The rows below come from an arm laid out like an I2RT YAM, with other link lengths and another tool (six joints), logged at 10 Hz.
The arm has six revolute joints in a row. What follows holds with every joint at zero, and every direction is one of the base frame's.
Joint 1 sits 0.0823 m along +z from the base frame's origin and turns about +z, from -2.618 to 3.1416 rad.
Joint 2 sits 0.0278 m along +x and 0.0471 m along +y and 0.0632 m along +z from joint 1 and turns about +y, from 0 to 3.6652 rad.
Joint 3 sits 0.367 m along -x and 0.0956 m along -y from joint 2 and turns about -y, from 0 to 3.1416 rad.
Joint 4 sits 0.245 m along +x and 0.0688 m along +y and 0.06 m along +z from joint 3 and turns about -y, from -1.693 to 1.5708 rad.
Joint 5 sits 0.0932 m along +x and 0.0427 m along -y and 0.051 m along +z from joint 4 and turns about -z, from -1.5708 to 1.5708 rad.
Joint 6 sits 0.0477 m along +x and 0.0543 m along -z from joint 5 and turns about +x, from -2.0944 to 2.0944 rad.
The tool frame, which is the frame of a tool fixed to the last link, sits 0.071 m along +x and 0.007 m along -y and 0.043 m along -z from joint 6; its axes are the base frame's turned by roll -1.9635, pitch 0.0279 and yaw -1.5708 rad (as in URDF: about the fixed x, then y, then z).
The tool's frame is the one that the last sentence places.
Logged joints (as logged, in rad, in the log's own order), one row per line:
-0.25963, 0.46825, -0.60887, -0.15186, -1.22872, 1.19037
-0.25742, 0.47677, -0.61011, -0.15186, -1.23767, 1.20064
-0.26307, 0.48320, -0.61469, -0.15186, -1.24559, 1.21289
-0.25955, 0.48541, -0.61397, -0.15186, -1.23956, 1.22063
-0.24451, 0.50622, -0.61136, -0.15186, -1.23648, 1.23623
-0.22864, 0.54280, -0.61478, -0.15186, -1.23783, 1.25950
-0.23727, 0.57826, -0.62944, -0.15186, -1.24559, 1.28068
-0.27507, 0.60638, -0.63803, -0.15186, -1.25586, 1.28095
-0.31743, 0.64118, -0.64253, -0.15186, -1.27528, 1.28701
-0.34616, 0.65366, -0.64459, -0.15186, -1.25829, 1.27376
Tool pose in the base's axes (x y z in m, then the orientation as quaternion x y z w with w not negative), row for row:
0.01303, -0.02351, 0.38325, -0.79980, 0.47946, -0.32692, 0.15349
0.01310, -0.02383, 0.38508, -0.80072, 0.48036, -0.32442, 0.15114
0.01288, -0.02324, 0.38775, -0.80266, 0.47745, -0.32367, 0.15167
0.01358, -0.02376, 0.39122, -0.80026, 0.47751, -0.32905, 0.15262
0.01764, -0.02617, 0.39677, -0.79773, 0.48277, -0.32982, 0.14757
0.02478, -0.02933, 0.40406, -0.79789, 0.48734, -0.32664, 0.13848
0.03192, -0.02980, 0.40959, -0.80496, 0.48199, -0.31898, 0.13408
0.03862, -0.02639, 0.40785, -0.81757, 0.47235, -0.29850, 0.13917
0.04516, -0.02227, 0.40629, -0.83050, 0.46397, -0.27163, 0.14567
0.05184, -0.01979, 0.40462, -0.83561, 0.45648, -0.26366, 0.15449
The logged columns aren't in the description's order. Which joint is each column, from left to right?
Columns, left to right: joint 5, joint 2, joint 6, joint 1, joint 4, joint 3.
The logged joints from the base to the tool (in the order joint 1, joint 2, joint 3, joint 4, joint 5, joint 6), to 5 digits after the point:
-0.15186, 0.46825, 1.19037, -1.22872, -0.25963, -0.60887
-0.15186, 0.47677, 1.20064, -1.23767, -0.25742, -0.61011
-0.15186, 0.48320, 1.21289, -1.24559, -0.26307, -0.61469
-0.15186, 0.48541, 1.22063, -1.23956, -0.25955, -0.61397
-0.15186, 0.50622, 1.23623, -1.23648, -0.24451, -0.61136
-0.15186, 0.54280, 1.25950, -1.23783, -0.22864, -0.61478
-0.15186, 0.57826, 1.28068, -1.24559, -0.23727, -0.62944
-0.15186, 0.60638, 1.28095, -1.25586, -0.27507, -0.63803
-0.15186, 0.64118, 1.28701, -1.27528, -0.31743, -0.64253
-0.15186, 0.65366, 1.27376, -1.25829, -0.34616, -0.64459

